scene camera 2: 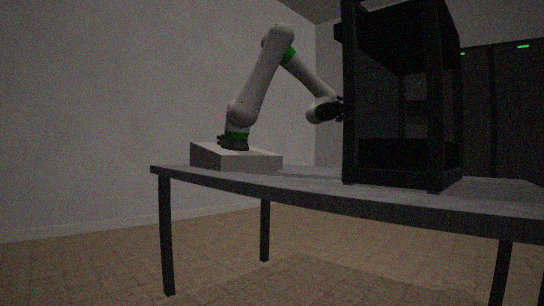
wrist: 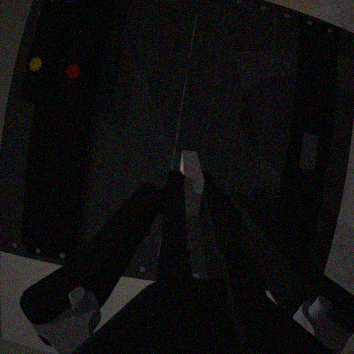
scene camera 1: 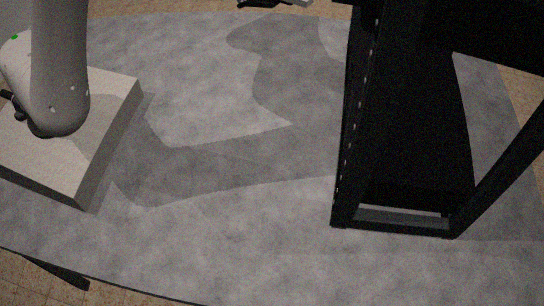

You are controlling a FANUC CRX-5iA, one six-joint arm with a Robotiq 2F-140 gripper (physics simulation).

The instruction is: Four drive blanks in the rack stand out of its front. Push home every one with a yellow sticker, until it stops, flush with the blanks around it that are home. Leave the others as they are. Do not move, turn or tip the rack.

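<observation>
The dark rack (scene camera 1: 352,160) (scene camera 2: 349,100) (wrist: 50,251) stands upright on the table. In the wrist view its very dark front fills most of the picture. A yellow sticker (wrist: 35,64) is at the upper left, with a red sticker (wrist: 73,71) just right of it. Part of a blue sticker (wrist: 71,1) shows at the top edge. The edges of the blanks are too dark to tell how far each stands out. My gripper (scene camera 2: 340,111) (wrist: 187,163) is shut and empty, with its tips before the middle of the rack front. Contact cannot be told; the rack post partly hides the gripper in scene camera 2.
The arm's pale base block (scene camera 1: 112,107) (scene camera 2: 250,162) is on the grey table (scene camera 1: 240,240) (scene camera 2: 310,190), left of the rack. Dark cabinets (scene camera 2: 515,110) with green lights stand behind at the right. The rack's posts and side rails border the front.
</observation>
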